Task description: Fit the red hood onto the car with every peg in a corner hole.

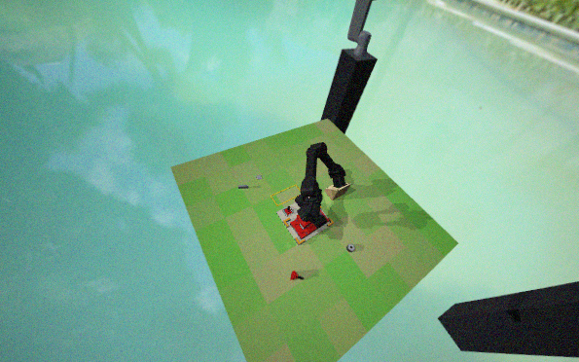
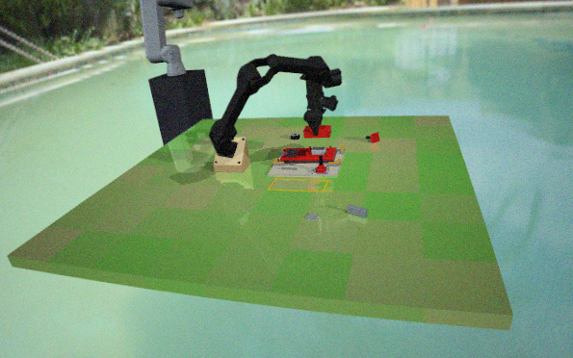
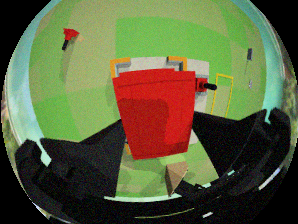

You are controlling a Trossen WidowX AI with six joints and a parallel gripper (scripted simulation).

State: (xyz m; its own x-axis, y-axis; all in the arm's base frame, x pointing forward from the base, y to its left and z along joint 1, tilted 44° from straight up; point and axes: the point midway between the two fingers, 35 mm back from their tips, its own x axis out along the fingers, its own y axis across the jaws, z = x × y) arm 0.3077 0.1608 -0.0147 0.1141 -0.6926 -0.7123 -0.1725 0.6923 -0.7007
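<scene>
Now: the grey engine block 10 mm to the left of my gripper tip and 80 mm below it. Also, from my gripper tip: red hood (10 mm above); grey chip (110 mm ahead, 410 mm to the right, 110 mm below); grey wheel (180 mm behind, 220 mm to the left, 100 mm below).
</scene>
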